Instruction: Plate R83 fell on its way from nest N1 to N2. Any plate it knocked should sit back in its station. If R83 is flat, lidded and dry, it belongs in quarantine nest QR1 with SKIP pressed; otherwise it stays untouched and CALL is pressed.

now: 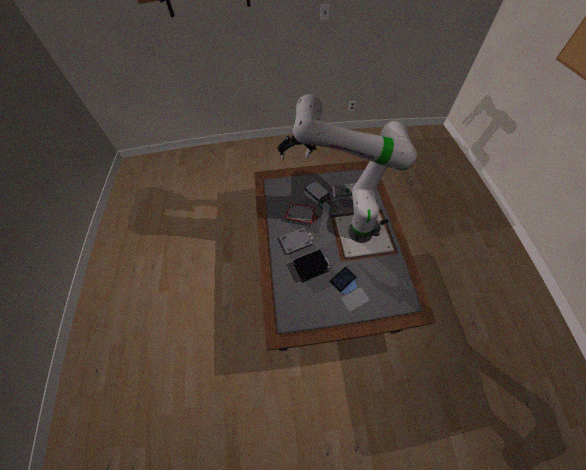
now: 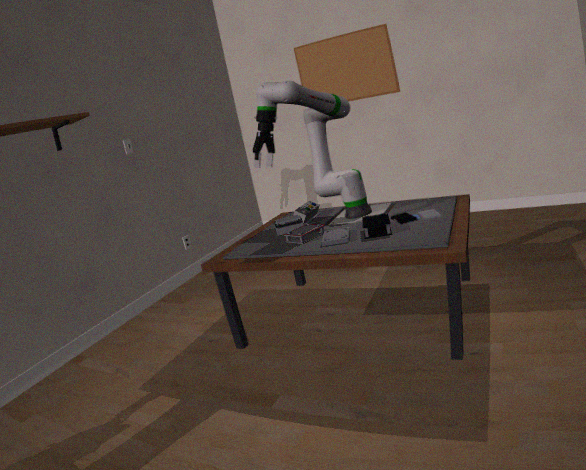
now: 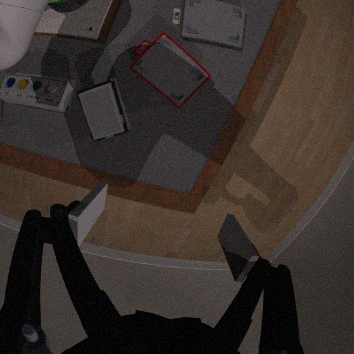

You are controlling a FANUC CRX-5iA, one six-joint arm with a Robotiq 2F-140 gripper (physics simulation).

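Seen in the pictures: gripper, fingertip midpoint: (image 1: 294, 157) (image 2: 263, 167) (image 3: 165, 211); arm's base at its link origin: (image 1: 360, 232) (image 2: 358, 214).
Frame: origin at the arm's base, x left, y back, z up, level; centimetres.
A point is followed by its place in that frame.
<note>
My gripper (image 1: 295, 156) @(x -35.5, y -31.4, z 37.1 cm) (image 2: 263, 164) @(x -35.5, y -31.4, z 37.1 cm) (image 3: 165, 211) @(x -35.5, y -31.4, z 37.1 cm) is open and empty, high above and beyond the table edge. A dark gridded plate (image 1: 343, 279) @(x 25.8, y -21.2, z 0.6 cm) (image 2: 404, 218) @(x 26.1, y -24.8, z 1.4 cm) lies partly over a blue patch (image 1: 350, 287) @(x 31.1, y -18.9, z 0.0 cm); its label cannot be read. A black block (image 1: 311, 265) @(x 14.9, y -36.5, z 5.7 cm) (image 2: 376, 225) @(x 14.9, y -44.2, z 5.2 cm) sits beside the grey nest (image 1: 296, 240) @(x -4.3, y -39.6, z 2.2 cm) (image 2: 335, 236) @(x -4.2, y -43.4, z 2.2 cm) (image 3: 214, 22) @(x -5.6, y -39.9, z 2.2 cm). The red-outlined nest (image 1: 288, 206) @(x -31.5, y -37.4, z 0.0 cm) (image 2: 295, 235) (image 3: 195, 91) @(x -25.7, y -40.4, z 0.0 cm) holds no plate. A pale block with a dark rim (image 1: 317, 191) @(x -32.8, y -17.5, z 6.9 cm) (image 2: 289, 220) @(x -32.3, y -20.7, z 6.7 cm) (image 3: 102, 110) @(x -33.8, y -17.7, z 6.9 cm) stands near it. The button box (image 2: 307, 208) @(x -28.5, y 1.6, z 6.8 cm) (image 3: 36, 91) @(x -29.5, y 1.3, z 7.2 cm) has coloured buttons; their labels are unreadable.
Pale flat squares (image 1: 277, 186) @(x -50.4, y -40.3, z 0.1 cm) (image 1: 355, 299) @(x 38.4, y -19.0, z 0.8 cm) (image 3: 172, 162) @(x -48.5, y -39.2, z 0.1 cm) lie on the table's grey top. The arm's base stands on a white board (image 1: 355, 250) @(x 11.0, y -8.0, z 0.6 cm) with a wooden border. The table (image 1: 350, 333) @(x 54.0, y -27.4, z -1.2 cm) (image 2: 335, 262) @(x -1.2, y -63.0, z -2.6 cm) has a brown wooden edge. A shelf (image 2: 45, 122) is on the wall.
</note>
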